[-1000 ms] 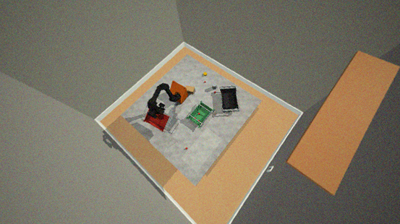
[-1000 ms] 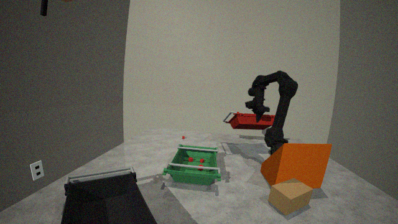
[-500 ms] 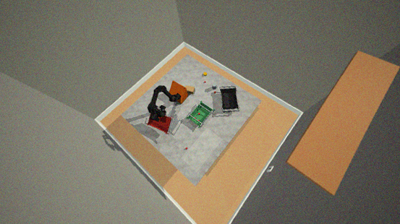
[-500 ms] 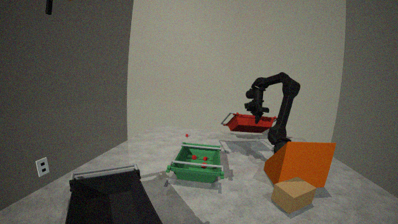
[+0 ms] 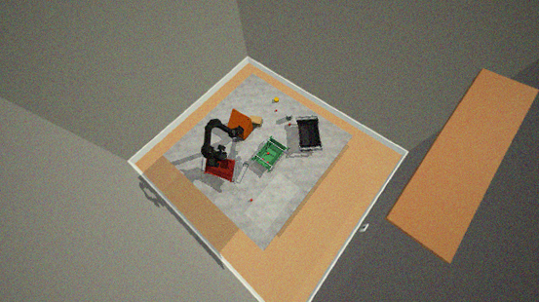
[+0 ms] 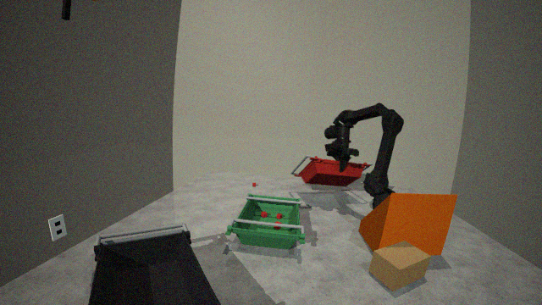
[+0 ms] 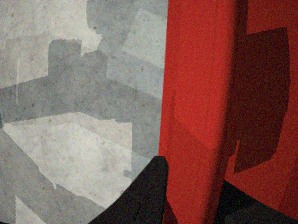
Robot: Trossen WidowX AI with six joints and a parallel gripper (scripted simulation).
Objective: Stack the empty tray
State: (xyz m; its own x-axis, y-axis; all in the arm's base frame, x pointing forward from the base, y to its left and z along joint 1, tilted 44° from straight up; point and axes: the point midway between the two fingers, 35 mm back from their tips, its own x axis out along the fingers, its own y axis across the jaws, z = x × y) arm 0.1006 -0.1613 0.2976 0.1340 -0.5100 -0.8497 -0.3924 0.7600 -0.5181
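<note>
Now: the red tray 80 mm to the right of my gripper tip, 30 mm ahead of it and 10 mm below it. From my gripper tip the other things lie so: tan box (500 mm to the left, 110 mm below, 90 mm behind); then red cube (410 mm ahead, 130 mm below, 90 mm to the right); then yellow piece (840 mm to the left, 130 mm below, 110 mm behind).
</note>
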